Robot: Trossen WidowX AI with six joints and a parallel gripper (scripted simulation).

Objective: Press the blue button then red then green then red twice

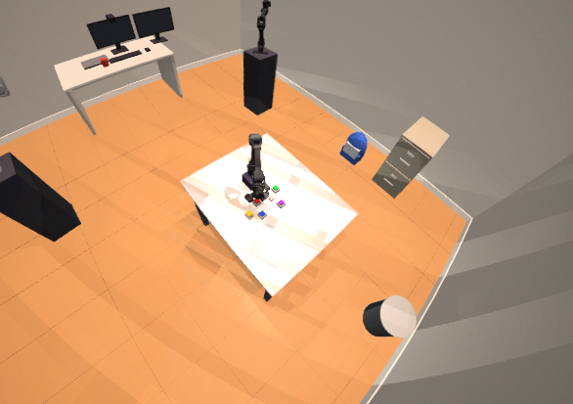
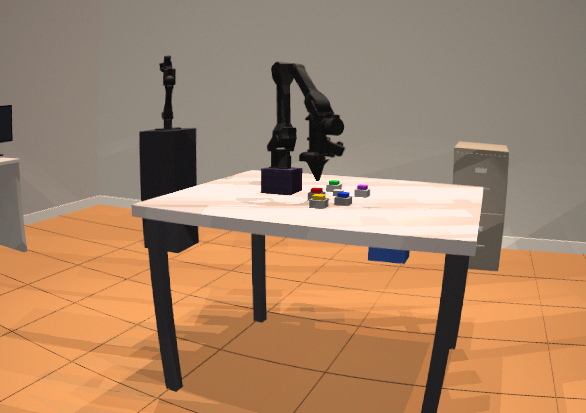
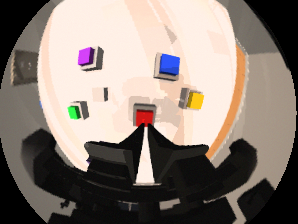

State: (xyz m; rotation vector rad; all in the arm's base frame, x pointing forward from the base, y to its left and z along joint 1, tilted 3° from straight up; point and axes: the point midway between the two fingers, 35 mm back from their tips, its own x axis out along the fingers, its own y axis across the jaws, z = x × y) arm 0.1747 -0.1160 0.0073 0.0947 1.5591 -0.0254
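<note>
Now: gripper tip 30 mm above the red button. Round my gripper tip: blue button: 100 mm ahead, 40 mm to the right, 30 mm below; purple button: 130 mm ahead, 120 mm to the left, 30 mm below; yellow button: 110 mm to the right, 40 mm ahead, 30 mm below.
</note>
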